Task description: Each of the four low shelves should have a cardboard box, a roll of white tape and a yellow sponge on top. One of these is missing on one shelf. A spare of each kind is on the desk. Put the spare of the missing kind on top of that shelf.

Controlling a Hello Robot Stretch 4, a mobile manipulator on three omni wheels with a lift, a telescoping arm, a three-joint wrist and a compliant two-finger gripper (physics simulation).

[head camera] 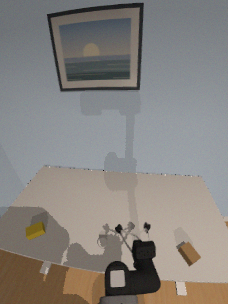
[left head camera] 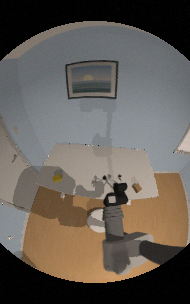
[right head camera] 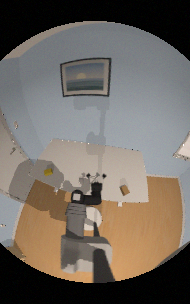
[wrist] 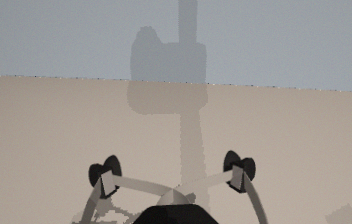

In view: the gripper [wrist: 172, 166], a white desk [head camera: 77, 207] and a framed sunset picture [head camera: 92, 52].
The white desk also shows in the left head camera view [left head camera: 79, 165], in the right head camera view [right head camera: 69, 160] and in the wrist view [wrist: 169, 133]. The framed sunset picture shows as well in the left head camera view [left head camera: 91, 78] and in the right head camera view [right head camera: 88, 76].
